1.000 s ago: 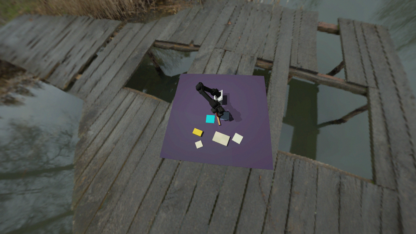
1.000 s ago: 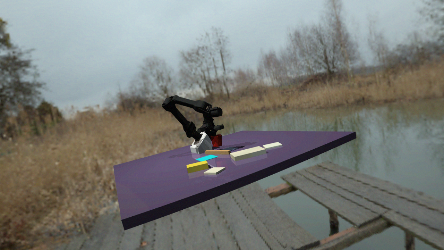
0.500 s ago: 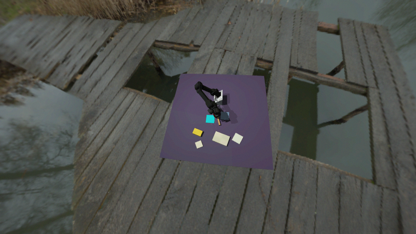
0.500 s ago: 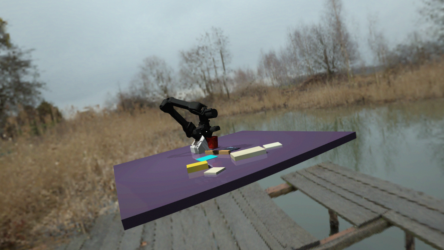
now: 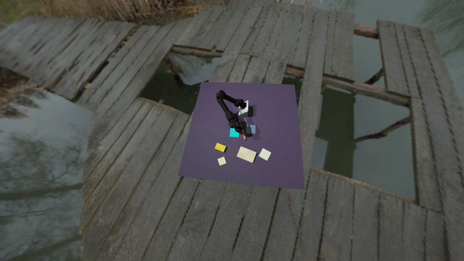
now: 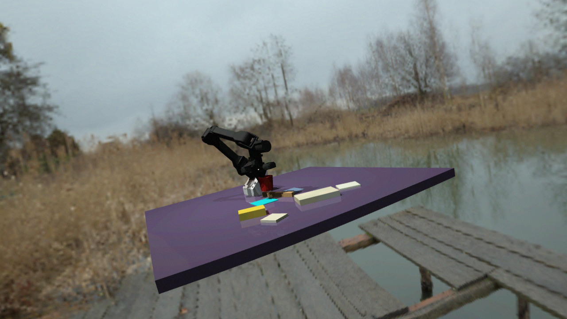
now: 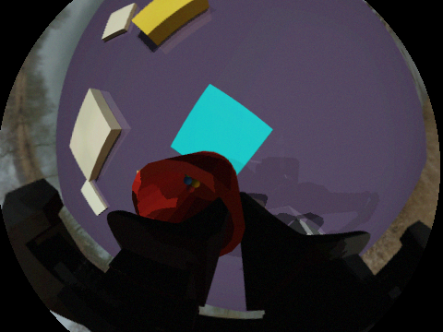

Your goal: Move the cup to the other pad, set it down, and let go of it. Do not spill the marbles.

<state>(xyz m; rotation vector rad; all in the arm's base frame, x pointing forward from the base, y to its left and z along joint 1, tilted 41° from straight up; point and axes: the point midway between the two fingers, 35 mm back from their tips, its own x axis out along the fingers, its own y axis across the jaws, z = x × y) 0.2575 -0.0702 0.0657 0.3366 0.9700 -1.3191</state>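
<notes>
My gripper tip is 4 cm short of the cyan pad, 3 cm to the left of it and 9 cm above it. Round my gripper tip: pale blue pad (16 cm to the left, 9 cm below); then thin wooden bar (2 cm ahead, 7 cm to the left, 8 cm below); then red cup (3 cm ahead, 1 cm to the left).
</notes>
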